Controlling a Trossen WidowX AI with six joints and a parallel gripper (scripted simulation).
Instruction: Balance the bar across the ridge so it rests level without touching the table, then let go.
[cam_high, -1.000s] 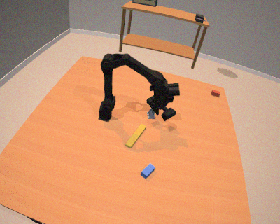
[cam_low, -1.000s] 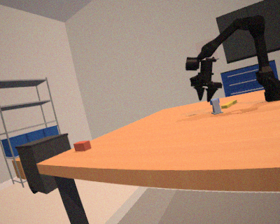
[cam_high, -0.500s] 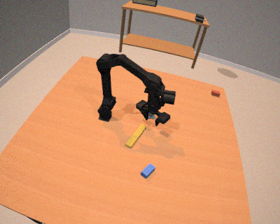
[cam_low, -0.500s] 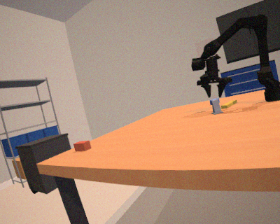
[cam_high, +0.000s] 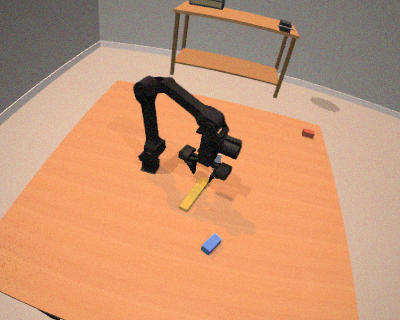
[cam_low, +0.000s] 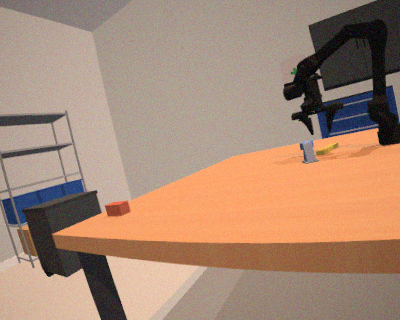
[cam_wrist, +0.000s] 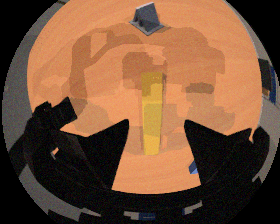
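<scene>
My gripper tip is 10 mm past the yellow bar, 30 mm to the left of it and 70 mm above it. The rest, counted from my gripper tip: small red block (520 mm ahead, 560 mm to the left, 60 mm below); blue block (80 mm ahead, 230 mm to the right, 60 mm below).
</scene>
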